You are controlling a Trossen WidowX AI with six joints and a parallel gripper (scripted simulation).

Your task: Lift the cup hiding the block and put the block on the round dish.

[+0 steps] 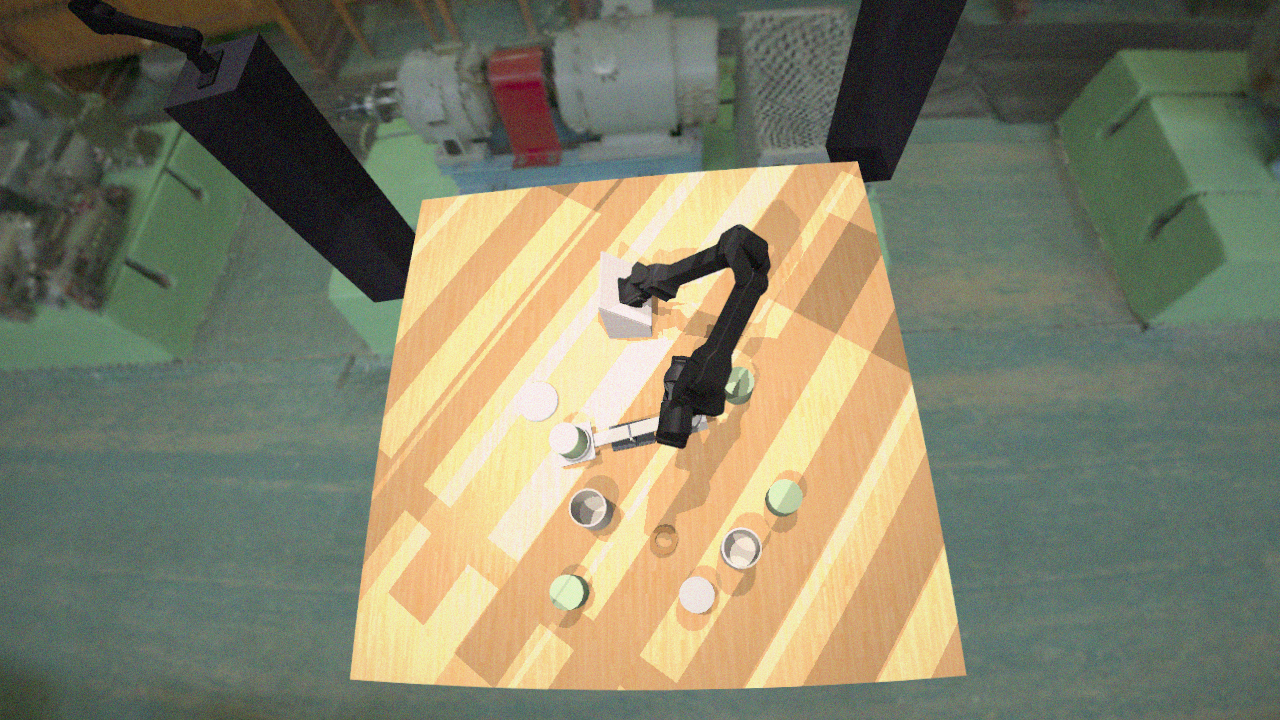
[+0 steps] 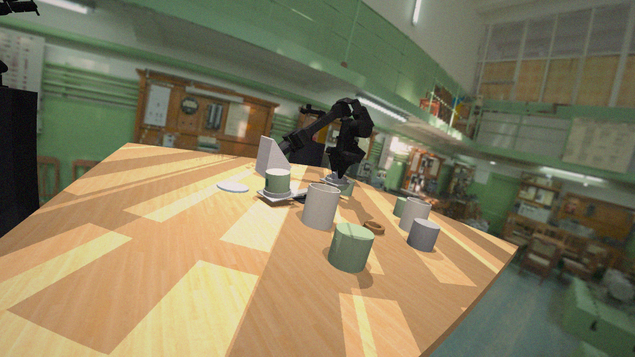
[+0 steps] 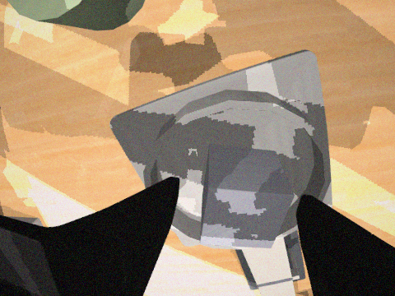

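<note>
Right now the round light-blue dish is 340 mm to the right of my gripper tip, 90 mm behind it and 80 mm below it. Round my gripper tip: grey cylinder (350 mm ahead, 50 mm below, 10 mm to the right); grey block (right at my gripper tip); small grey balance (120 mm to the right, 50 mm below, 20 mm ahead).
</note>
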